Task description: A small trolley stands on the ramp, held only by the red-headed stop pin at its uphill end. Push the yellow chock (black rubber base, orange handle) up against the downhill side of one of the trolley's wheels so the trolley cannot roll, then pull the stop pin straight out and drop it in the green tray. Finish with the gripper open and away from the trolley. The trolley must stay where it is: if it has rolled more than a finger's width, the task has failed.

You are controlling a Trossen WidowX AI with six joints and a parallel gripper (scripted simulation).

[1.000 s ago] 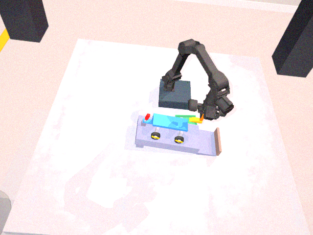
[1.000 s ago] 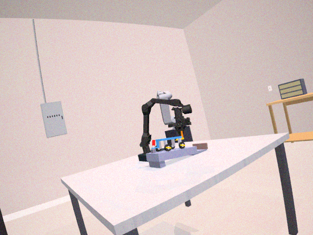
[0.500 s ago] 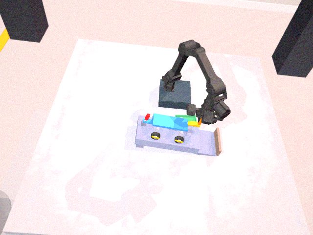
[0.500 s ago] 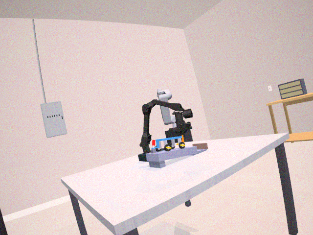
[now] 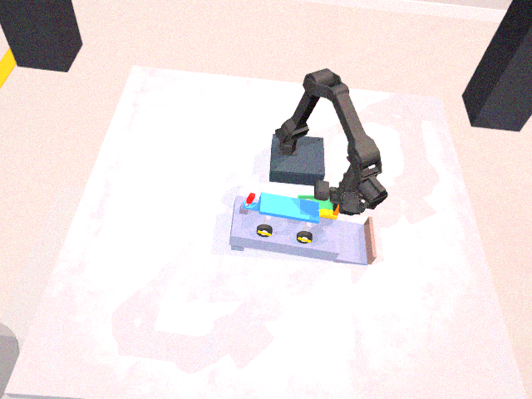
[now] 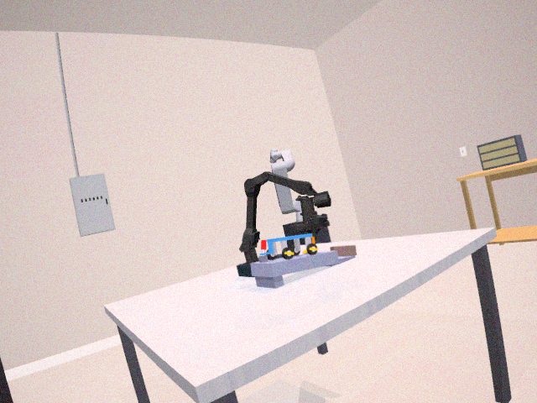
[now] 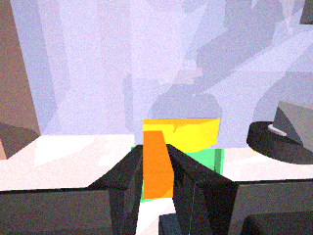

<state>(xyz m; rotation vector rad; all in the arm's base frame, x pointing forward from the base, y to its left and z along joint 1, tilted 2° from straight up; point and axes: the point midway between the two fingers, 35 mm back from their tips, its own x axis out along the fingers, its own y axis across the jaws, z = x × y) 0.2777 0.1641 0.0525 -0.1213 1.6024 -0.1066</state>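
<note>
Right now the red-headed stop pin is 4 cm ahead of my gripper tip, 27 cm to the right of it and 5 cm above it. Round my gripper tip: brown end board: 6 cm ahead, 12 cm to the left, 6 cm below; yellow chock: 2 cm to the right, 1 cm below; green tray: 7 cm behind, 5 cm to the right, 10 cm below.
</note>
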